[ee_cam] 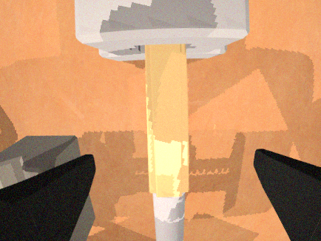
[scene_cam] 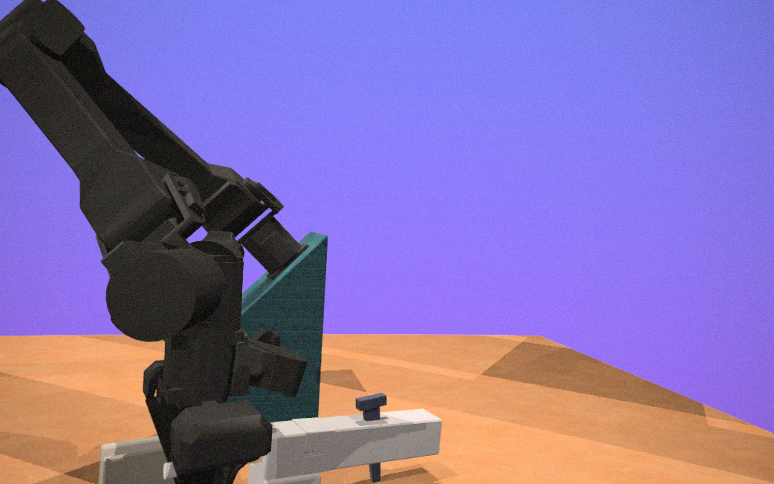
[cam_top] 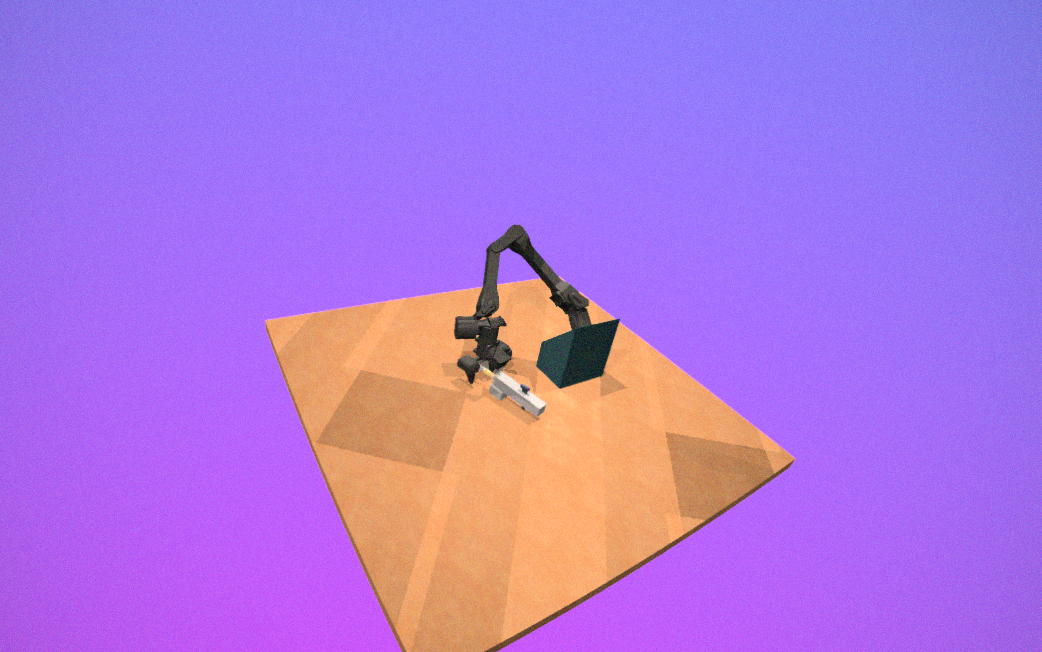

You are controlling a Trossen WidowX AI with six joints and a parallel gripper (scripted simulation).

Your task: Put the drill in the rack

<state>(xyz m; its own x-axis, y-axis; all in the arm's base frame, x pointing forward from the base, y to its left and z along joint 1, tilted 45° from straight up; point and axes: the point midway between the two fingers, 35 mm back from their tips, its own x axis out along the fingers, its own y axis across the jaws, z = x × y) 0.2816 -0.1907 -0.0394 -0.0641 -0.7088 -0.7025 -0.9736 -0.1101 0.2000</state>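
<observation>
My gripper tip is now 4 cm to the right of the drill, 3 cm below it and 1 cm past it. From my gripper tip the other things lie so: housing (14 cm to the left, 4 cm behind, 2 cm above); grey rack (7 cm behind, 4 cm to the right); dark blue t-shaped key (16 cm to the left, 4 cm behind, 4 cm above).
</observation>
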